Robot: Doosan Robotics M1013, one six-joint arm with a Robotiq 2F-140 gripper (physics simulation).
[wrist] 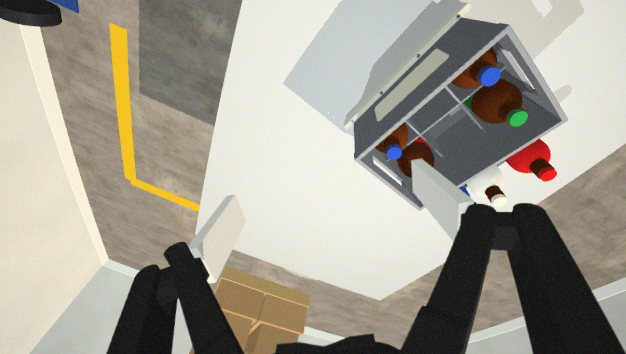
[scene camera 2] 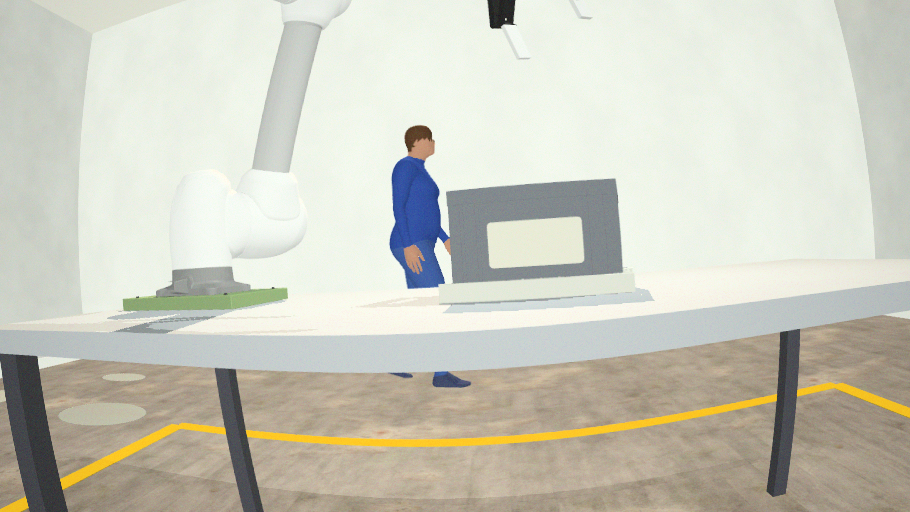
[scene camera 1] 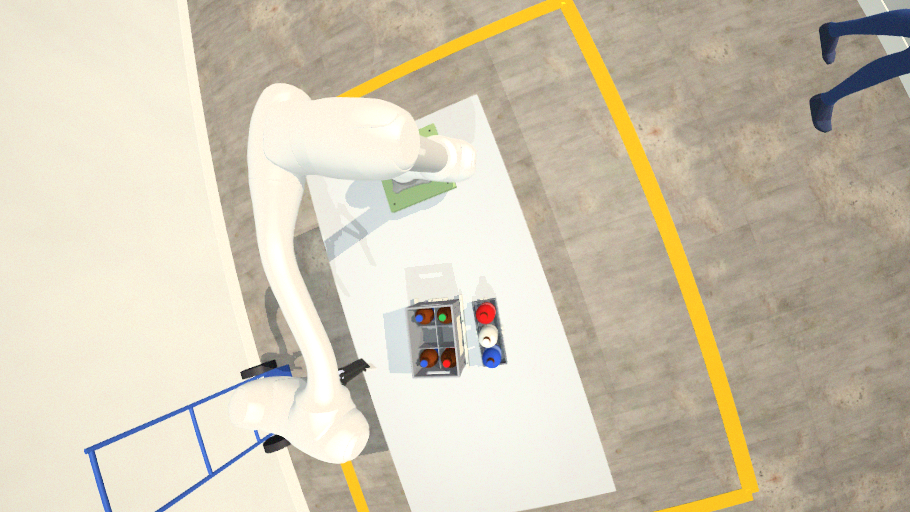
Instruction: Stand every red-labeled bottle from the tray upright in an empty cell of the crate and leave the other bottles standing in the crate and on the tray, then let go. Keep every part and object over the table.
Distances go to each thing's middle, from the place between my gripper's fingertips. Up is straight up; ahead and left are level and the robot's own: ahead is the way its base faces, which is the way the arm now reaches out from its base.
Right now the cream rail (scene camera 2: 599,284) is 6 cm behind my hand, 10 cm to the left of it and 37 cm below it. Round my hand: green-capped bottle (wrist: 501,102) 13 cm behind, 26 cm to the left, 30 cm below; red bottle (wrist: 534,158) 9 cm behind, 41 cm to the left, 30 cm below; white bottle (wrist: 489,184) 40 cm to the left, 30 cm below.
